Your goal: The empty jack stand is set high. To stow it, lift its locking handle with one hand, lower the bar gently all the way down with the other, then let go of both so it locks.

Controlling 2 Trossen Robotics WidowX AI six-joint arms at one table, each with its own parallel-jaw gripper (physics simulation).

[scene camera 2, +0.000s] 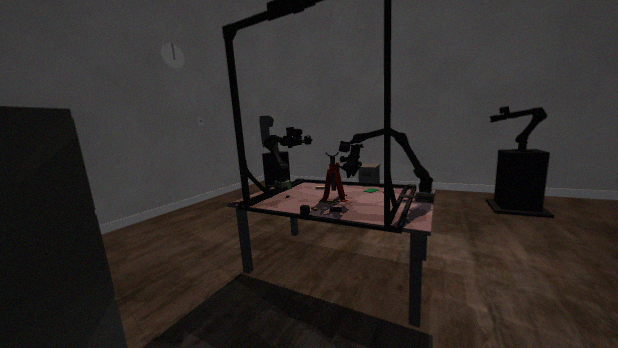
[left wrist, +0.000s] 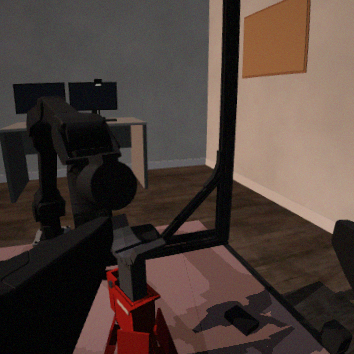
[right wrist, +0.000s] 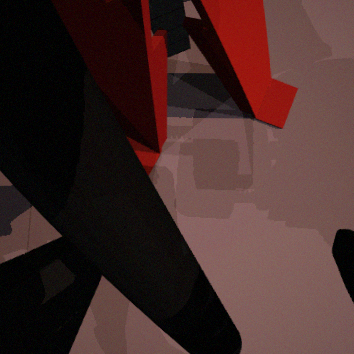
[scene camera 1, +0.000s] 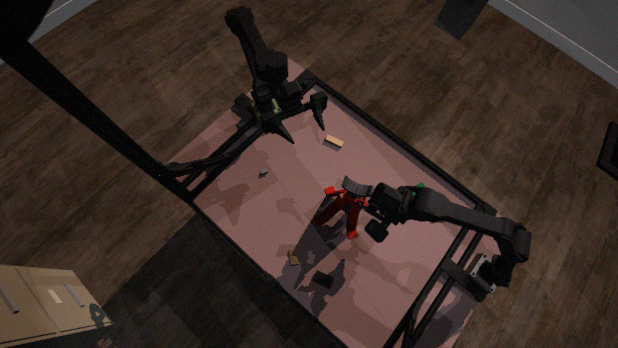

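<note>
The red jack stand (scene camera 1: 352,220) (scene camera 2: 327,185) (left wrist: 134,337) (right wrist: 235,45) stands upright on the table, its grey bar (left wrist: 132,277) raised and its saddle (scene camera 1: 357,186) (scene camera 2: 332,155) on top. The black handle grip (right wrist: 150,240) slants large across the right wrist view, nearer the camera than one finger and hiding its tip. My right gripper (scene camera 2: 351,175) (right wrist: 222,237) is open beside the stand, with the handle reaching between camera and fingers; its fingertips are unclear in scene camera 1. My left gripper (scene camera 1: 308,135) (scene camera 2: 308,140) (left wrist: 223,230) is open and empty, apart from the stand.
A tan block (scene camera 1: 334,141), a small grey piece (scene camera 1: 263,173), a yellowish block (scene camera 1: 293,258), a black block (scene camera 1: 323,279) (left wrist: 241,319) and a green item (scene camera 1: 420,185) (scene camera 2: 371,190) lie on the table. Black frame rails run along its edges, with upright posts (scene camera 2: 387,100) (left wrist: 229,125).
</note>
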